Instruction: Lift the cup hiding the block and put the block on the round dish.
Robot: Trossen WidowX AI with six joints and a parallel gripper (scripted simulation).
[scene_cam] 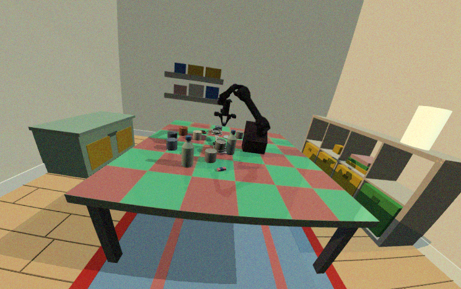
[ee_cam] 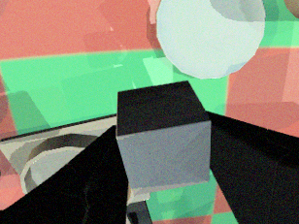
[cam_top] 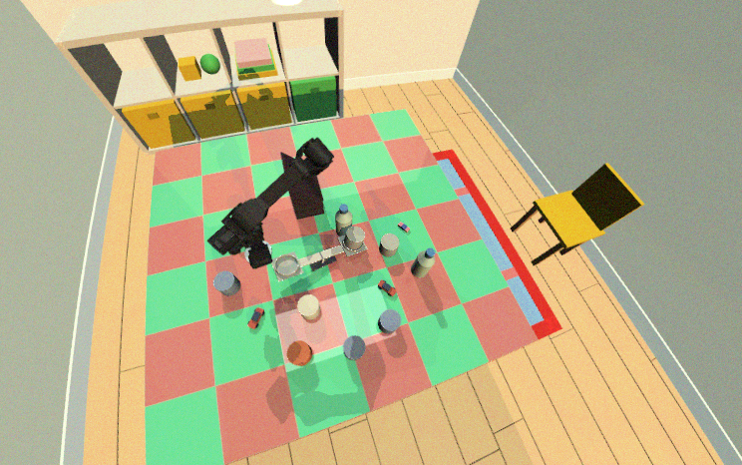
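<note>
The round pale dish is 120 mm below my gripper tip, 60 mm behind it and 40 mm to the right of it. From my gripper tip the other things lie so: balance beam 190 mm to the left, 90 mm below, 30 mm ahead; then cream cylinder 190 mm ahead, 110 mm to the left, 90 mm below; then small balance 190 mm to the left, 100 mm below, 30 mm ahead.
</note>
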